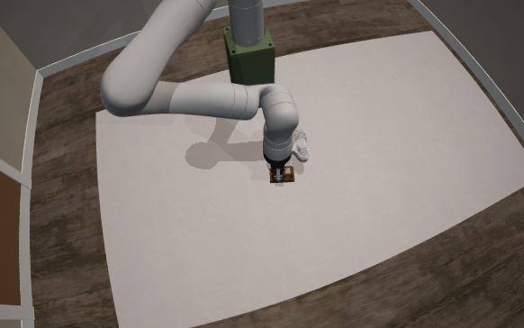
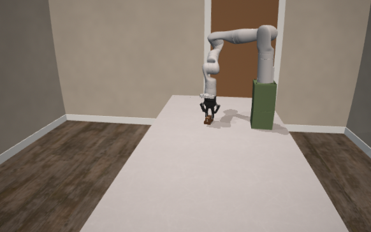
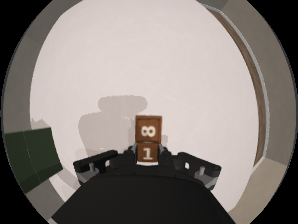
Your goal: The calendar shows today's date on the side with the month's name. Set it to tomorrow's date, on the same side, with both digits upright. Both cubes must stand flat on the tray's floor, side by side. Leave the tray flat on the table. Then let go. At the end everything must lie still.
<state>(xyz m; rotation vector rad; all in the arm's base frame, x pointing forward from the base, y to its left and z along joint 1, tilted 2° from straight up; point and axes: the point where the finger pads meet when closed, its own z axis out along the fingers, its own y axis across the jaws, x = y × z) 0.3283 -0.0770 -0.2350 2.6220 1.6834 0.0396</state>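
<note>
The brown tray is 30 mm below my hand, 20 mm to the left of it and 10 mm ahead of it. Round my hand: cube (30 mm to the left, 10 mm below, 10 mm ahead).
</note>
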